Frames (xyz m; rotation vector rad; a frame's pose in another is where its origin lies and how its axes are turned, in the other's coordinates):
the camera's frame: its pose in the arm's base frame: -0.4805 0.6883 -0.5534 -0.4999 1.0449 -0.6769
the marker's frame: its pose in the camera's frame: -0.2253 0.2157 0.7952 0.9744 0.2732 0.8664
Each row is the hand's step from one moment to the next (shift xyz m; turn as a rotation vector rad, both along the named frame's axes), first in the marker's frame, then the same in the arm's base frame.
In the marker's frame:
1: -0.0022 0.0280 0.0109 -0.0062 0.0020 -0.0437
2: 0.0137 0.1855 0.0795 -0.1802 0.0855 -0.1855
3: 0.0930 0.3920 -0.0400 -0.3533 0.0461 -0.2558
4: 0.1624 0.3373 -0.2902 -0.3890 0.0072 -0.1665
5: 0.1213 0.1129 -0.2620 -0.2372 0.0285 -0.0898
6: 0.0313 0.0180 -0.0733 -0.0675 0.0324 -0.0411
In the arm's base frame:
1: 0.0223 0.0082 0.0186 -0.0254 0.0355 -0.0070
2: 0.1674 0.0501 0.1020 -0.1459 0.1867 0.1344
3: 0.2793 0.2753 0.1007 -0.3057 0.2069 0.2370
4: 0.1509 0.4453 -0.0574 -0.3030 0.1101 0.2742
5: 0.0007 0.2844 -0.1235 -0.1633 0.0724 0.1823
6: -0.0099 0.0712 -0.0389 -0.0393 0.0476 0.0590

